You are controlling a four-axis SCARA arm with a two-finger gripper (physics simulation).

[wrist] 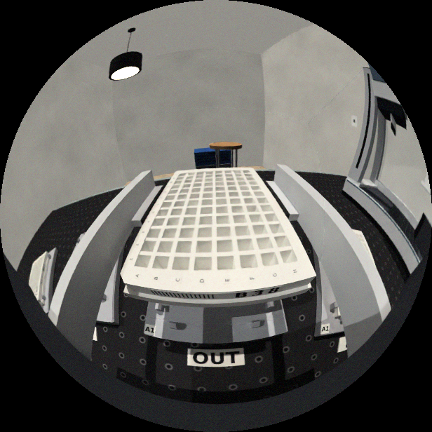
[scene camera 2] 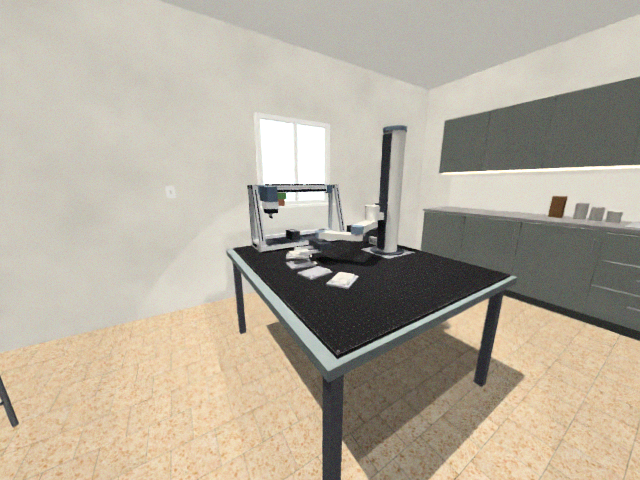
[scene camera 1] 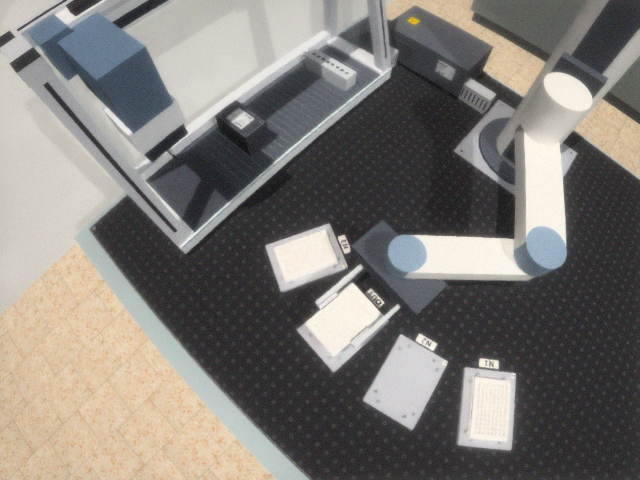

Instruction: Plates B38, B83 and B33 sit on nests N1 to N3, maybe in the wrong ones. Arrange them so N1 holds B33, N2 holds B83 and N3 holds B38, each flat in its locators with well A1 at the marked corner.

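Seen in the pictures: gripper, fingertip midpoint: (scene camera 2: 296, 251) (scene camera 1: 335, 325); arm's base, link origin: (scene camera 2: 386, 252).
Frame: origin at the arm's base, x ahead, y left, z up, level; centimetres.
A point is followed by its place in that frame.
My gripper (scene camera 1: 352, 311) (wrist: 213, 175) is shut on plate B38 (scene camera 1: 341, 321) {x 72.5, y -6.8, z 9.6 cm} (wrist: 218, 275), its fingers along the long sides. The plate is level, raised above the OUT nest (scene camera 1: 333, 363) {x 79.2, y -2.6, z 2.4 cm} (wrist: 190, 315); its A1 corner is on the side of that nest's A1 mark. Nest N2 (scene camera 1: 405, 382) {x 72.2, y 11.5, z 2.5 cm} (scene camera 2: 315, 272) {x 72.1, y 12.7, z 2.5 cm} bears no plate. A white plate (scene camera 1: 490, 408) {x 64.9, y 28.9, z 3.8 cm} (wrist: 39, 275) sits on nest N1 (scene camera 1: 463, 434) {x 72.5, y 27.9, z 2.5 cm}, and another white plate (scene camera 1: 305, 254) {x 65.7, y -23.4, z 3.8 cm} on nest N3 (scene camera 1: 310, 276) {x 68.5, y -19.3, z 2.5 cm}. The codes of these two plates cannot be read.
A gantry frame (scene camera 1: 289, 169) {x 50.7, y -43.7, z 1.3 cm} with a blue head (scene camera 1: 116, 67) {x 74.7, y -46.5, z 49.9 cm} and a small black box (scene camera 1: 240, 121) {x 53.7, y -56.6, z 13.3 cm} stands beside the nests. A dark case (scene camera 1: 439, 49) {x -5.5, y -36.1, z 12.8 cm} stands near the arm's base plate (scene camera 1: 467, 149) {x 11.3, y -12.0, z 1.3 cm}. The table edge (scene camera 1: 180, 372) {x 104.4, y -25.7, z 0.0 cm} runs past the outer ends of the nests.
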